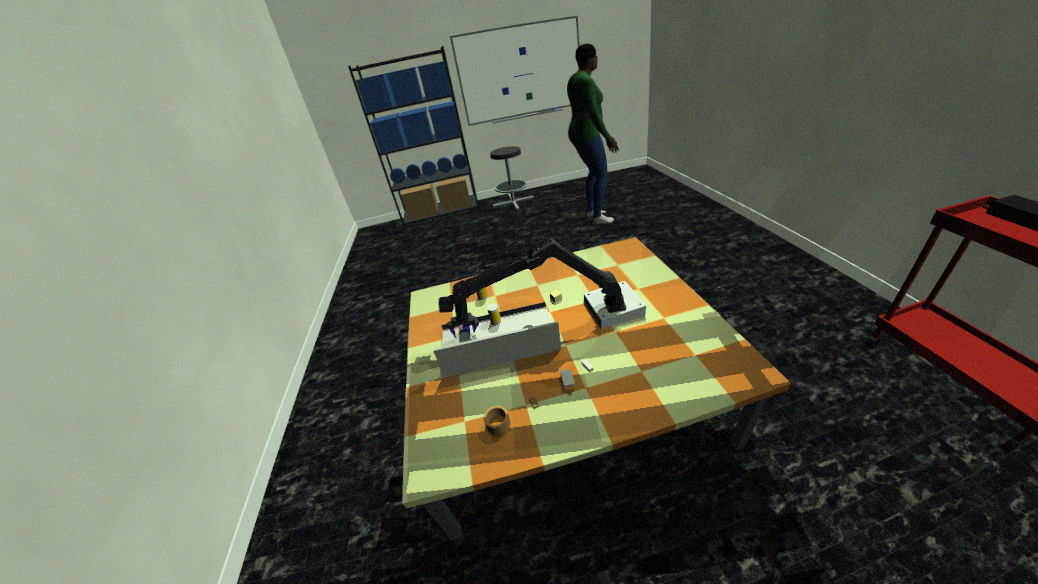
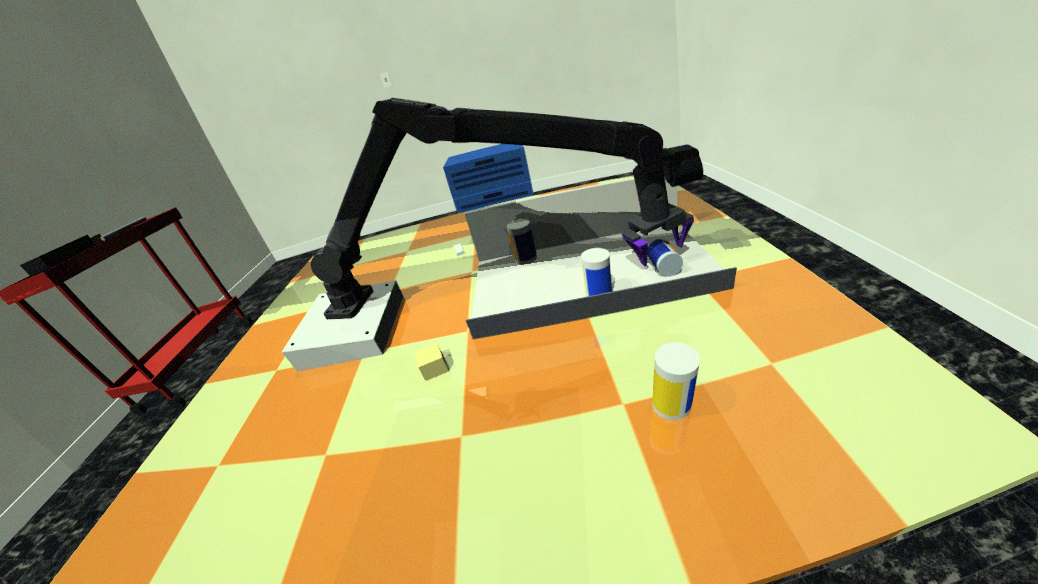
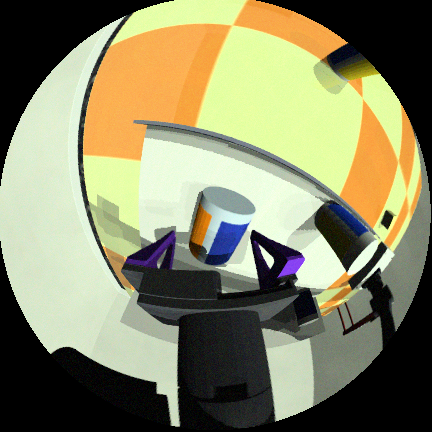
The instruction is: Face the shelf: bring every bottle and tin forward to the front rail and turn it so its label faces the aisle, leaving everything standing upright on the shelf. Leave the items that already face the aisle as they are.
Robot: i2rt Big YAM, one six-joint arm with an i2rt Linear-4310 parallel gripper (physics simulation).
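Places are measured from the arm's base along level axes (x ahead, y left, z up), in metres.
Pixels of known places: gripper, between the fingertips: (image 1: 464, 334) (image 2: 662, 255) (image 3: 212, 234); arm's base, origin of its link: (image 1: 614, 303) (image 2: 350, 304) (image 3: 370, 277).
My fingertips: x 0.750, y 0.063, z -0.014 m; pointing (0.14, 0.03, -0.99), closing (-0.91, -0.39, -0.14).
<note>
For each thing: its top centre in the pictures, then the offset to it from my fingertips.
- blue-and-orange tin, centre of its top: (image 3: 216, 242) (image 2: 664, 246) (image 1: 463, 327) dx +0.001, dy -0.018, dz +0.033 m
- second tin, centre of its top: (image 3: 363, 258) (image 2: 595, 255) (image 1: 492, 307) dx -0.150, dy -0.093, dz +0.074 m
- third tin, centre of its top: (image 2: 518, 223) (image 3: 308, 322) dx -0.320, dy +0.107, dz +0.077 m
- yellow-and-blue tin, centre of its top: (image 2: 677, 357) (image 1: 479, 282) dx -0.064, dy -0.354, dz +0.055 m
- yellow block, centre of its top: (image 2: 427, 354) (image 3: 392, 222) (image 1: 555, 293) dx -0.475, dy -0.241, dz -0.006 m
- round bowl, centre of its top: (image 1: 495, 416) dx -0.165, dy +0.490, dz +0.006 m
- grey box, centre of its top: (image 1: 567, 378) dx -0.458, dy +0.336, dz -0.016 m
- small white piece, centre of its top: (image 2: 458, 248) (image 1: 587, 364) dx -0.553, dy +0.257, dz -0.032 m
The white shelf (image 1: 500, 353) (image 2: 522, 287) (image 3: 162, 162) has a dark front rail and a grey back panel. A blue-and-orange tin (image 1: 465, 334) (image 2: 664, 258) (image 3: 220, 232) lies on its side at the shelf's far end. My gripper (image 1: 464, 331) (image 2: 661, 253) (image 3: 212, 234) is open, low over this tin, a purple finger on each side. A second tin (image 1: 494, 315) (image 2: 598, 276) (image 3: 345, 230) stands upright by the front rail, blue side toward the rail. A third tin (image 2: 521, 242) stands in shade near the back panel. A yellow-and-blue tin (image 1: 481, 293) (image 2: 674, 384) (image 3: 354, 62) stands on the table beyond the rail.
A yellow block (image 1: 555, 297) (image 2: 433, 362) lies between my base and the rail. Behind the back panel are a round bowl (image 1: 497, 430), a grey box (image 1: 567, 380) and a small white piece (image 1: 587, 365). A blue drawer cabinet (image 2: 489, 176) stands behind the shelf.
</note>
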